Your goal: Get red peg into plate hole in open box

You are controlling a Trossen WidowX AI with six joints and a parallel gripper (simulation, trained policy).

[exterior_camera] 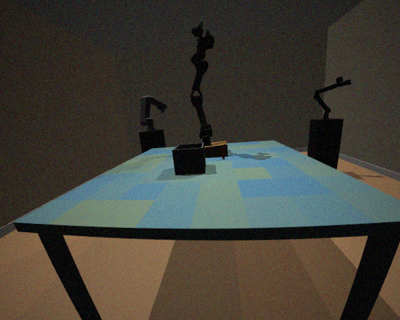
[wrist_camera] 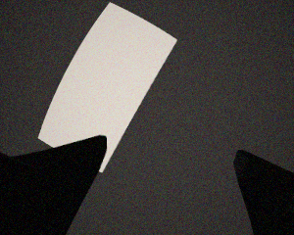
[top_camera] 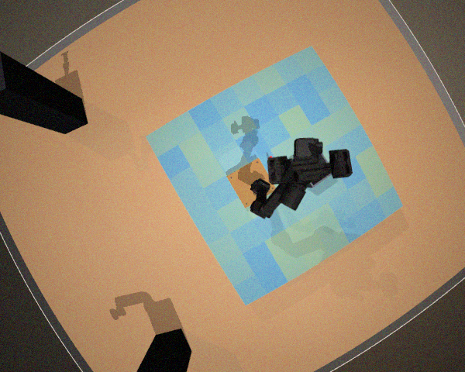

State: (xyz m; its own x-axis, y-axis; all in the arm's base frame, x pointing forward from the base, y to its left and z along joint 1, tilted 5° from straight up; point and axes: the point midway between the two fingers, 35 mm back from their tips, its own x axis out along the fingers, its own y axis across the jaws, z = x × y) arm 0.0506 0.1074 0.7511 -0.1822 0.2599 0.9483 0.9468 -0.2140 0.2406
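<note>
Right now the red peg is 82 cm below my gripper tip, 11 cm ahead of it and 9 cm to the left of it. From my gripper tip the other things lie so: light grey plate (82 cm below, 33 cm ahead, 6 cm to the right).
</note>
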